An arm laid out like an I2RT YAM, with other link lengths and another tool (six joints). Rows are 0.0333 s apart.
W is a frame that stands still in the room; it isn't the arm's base.
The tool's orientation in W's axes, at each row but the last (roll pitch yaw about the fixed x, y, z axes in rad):
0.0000, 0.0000, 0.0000
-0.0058, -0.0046, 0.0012
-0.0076, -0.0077, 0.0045
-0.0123, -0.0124, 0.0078
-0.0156, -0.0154, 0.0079
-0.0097, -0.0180, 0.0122
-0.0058, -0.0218, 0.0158
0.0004, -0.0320, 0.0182
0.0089, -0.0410, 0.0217
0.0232, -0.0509, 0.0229
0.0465, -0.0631, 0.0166
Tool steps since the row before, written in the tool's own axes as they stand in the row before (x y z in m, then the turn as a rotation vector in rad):
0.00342, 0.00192, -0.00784, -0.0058, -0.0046, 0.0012
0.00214, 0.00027, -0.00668, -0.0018, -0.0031, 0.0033
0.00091, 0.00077, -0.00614, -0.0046, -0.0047, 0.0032
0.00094, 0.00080, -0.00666, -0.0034, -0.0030, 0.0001
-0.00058, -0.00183, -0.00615, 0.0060, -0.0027, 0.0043
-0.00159, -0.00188, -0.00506, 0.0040, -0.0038, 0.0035
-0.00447, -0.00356, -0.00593, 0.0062, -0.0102, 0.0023
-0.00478, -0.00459, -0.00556, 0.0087, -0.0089, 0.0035
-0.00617, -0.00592, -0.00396, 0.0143, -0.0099, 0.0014
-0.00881, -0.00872, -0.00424, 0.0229, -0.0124, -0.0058
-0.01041, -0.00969, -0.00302, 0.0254, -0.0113, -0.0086
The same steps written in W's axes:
0.00342, 0.00192, -0.00784, -0.0058, -0.0046, 0.0012
0.00217, 0.00023, -0.00667, -0.0018, -0.0031, 0.0033
0.00095, 0.00073, -0.00614, -0.0046, -0.0047, 0.0032
0.00102, 0.00073, -0.00666, -0.0034, -0.0030, 0.0001
-0.00047, -0.00193, -0.00613, 0.0060, -0.0026, 0.0044
-0.00148, -0.00195, -0.00507, 0.0040, -0.0037, 0.0036
-0.00428, -0.00366, -0.00601, 0.0063, -0.0101, 0.0025
-0.00452, -0.00467, -0.00571, 0.0087, -0.0087, 0.0038
-0.00587, -0.00601, -0.00426, 0.0144, -0.0096, 0.0019
-0.00837, -0.00881, -0.00488, 0.0235, -0.0117, -0.0049
-0.01001, -0.00971, -0.00412, 0.0261, -0.0105, -0.0075

